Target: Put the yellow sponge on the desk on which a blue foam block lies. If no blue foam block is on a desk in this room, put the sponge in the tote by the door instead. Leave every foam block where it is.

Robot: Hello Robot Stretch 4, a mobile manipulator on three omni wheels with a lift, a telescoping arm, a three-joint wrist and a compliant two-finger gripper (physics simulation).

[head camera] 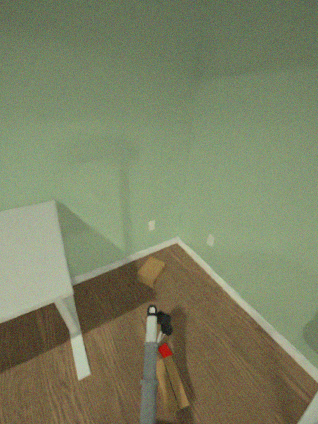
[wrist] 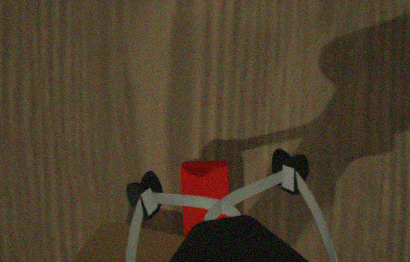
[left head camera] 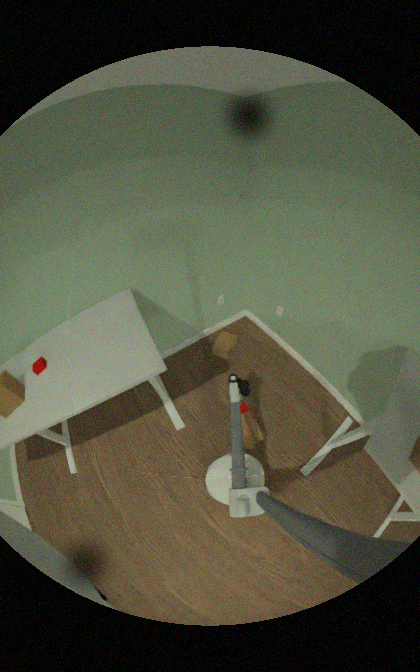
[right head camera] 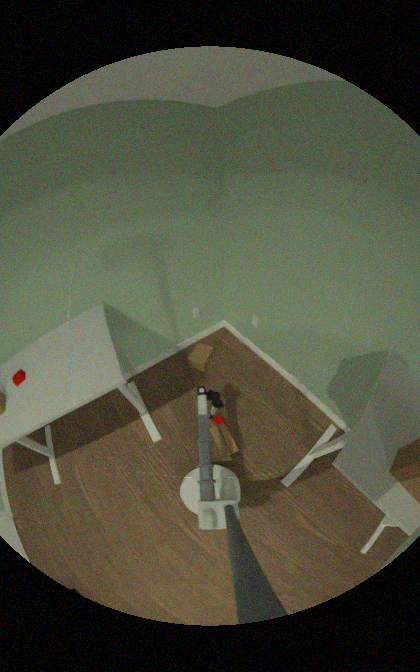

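My gripper (head camera: 162, 338) (right head camera: 214, 411) (wrist: 216, 174) is partly open and empty, low over the floor. A red block (head camera: 165, 350) (left head camera: 244, 408) (right head camera: 219, 419) (wrist: 205, 180) lies on the floor below and between the spread fingertips in the wrist view, not gripped. A white desk (head camera: 30, 260) (left head camera: 100, 345) (right head camera: 65, 350) at the left bears another red block (left head camera: 39, 366) (right head camera: 19, 377). Part of a second desk (left head camera: 392, 430) (right head camera: 367, 435) shows at the right. I see no yellow sponge, blue foam block or tote.
A tan box (head camera: 177, 385) (left head camera: 254, 427) (right head camera: 225, 442) lies beside the floor's red block. Another box (head camera: 151, 271) (left head camera: 225, 345) (right head camera: 200, 356) is near the wall corner. Boxes also stand on the left desk, one box (left head camera: 11, 395), and the right desk, one box (right head camera: 410, 465).
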